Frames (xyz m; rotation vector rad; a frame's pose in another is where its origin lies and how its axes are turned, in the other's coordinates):
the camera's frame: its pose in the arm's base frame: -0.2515 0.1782 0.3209 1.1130 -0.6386 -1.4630
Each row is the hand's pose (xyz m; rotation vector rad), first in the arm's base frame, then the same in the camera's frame.
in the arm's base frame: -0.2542 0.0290 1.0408 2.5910 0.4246 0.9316
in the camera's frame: -0.0608 0.6573 0.3237 1.1425 2.2892 -0.0642
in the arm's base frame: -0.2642 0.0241 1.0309 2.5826 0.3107 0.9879
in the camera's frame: -0.0541 0.6454 0.3296 1.2195 2.2540 0.0212
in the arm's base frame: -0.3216 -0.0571 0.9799 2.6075 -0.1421 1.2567
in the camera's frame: 0.0333 0.5934 0.3759 1.6239 2.0951 0.2701
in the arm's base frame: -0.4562 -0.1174 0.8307 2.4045 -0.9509 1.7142
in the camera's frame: 0.1222 0.4173 0.4473 2.2453 1.6846 0.7546
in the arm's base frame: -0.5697 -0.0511 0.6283 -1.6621 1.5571 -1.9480
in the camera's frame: 0.1068 0.1765 0.4536 -2.5817 -1.0377 -1.2702
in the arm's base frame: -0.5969 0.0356 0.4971 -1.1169 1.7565 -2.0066
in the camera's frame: 0.0588 0.0314 0.4077 -2.3974 -0.5465 -1.4078
